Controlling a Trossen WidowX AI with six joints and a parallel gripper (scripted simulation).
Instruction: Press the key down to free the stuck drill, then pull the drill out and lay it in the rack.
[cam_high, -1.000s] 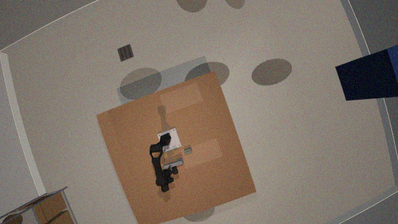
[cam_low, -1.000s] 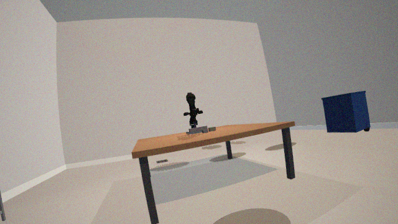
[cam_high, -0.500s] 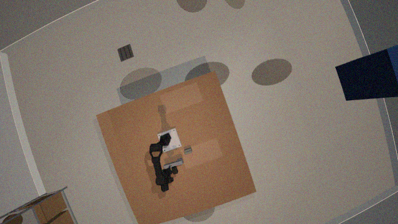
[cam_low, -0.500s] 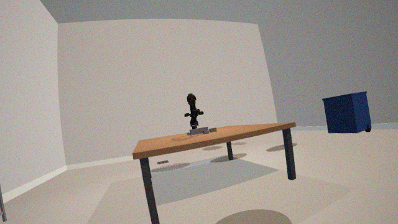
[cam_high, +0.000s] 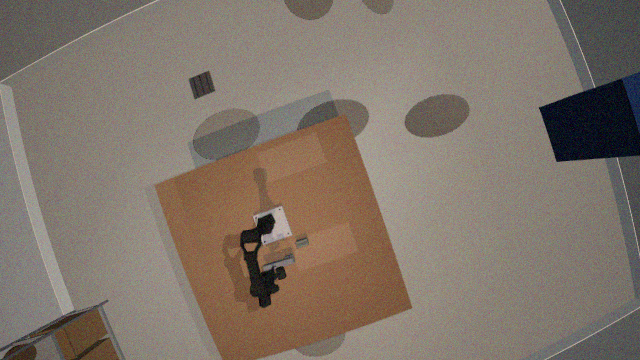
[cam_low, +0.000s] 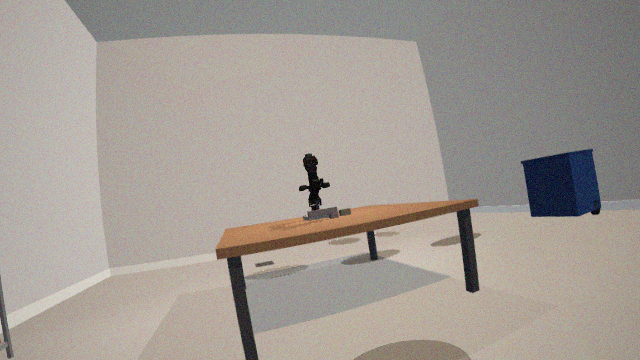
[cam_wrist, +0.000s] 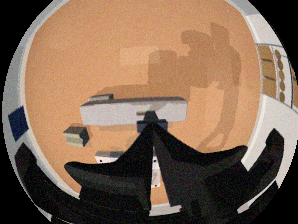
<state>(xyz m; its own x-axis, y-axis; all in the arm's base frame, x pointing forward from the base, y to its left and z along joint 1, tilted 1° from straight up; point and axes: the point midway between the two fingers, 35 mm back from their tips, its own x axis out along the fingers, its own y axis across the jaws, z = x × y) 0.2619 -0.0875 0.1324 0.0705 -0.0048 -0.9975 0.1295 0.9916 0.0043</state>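
The drill lies 5 cm to the left of my gripper tip and 8 cm below it. Round my gripper tip: long grey fixture 3 cm to the left, 8 cm below; small grey block 5 cm behind, 21 cm to the left, 11 cm below.
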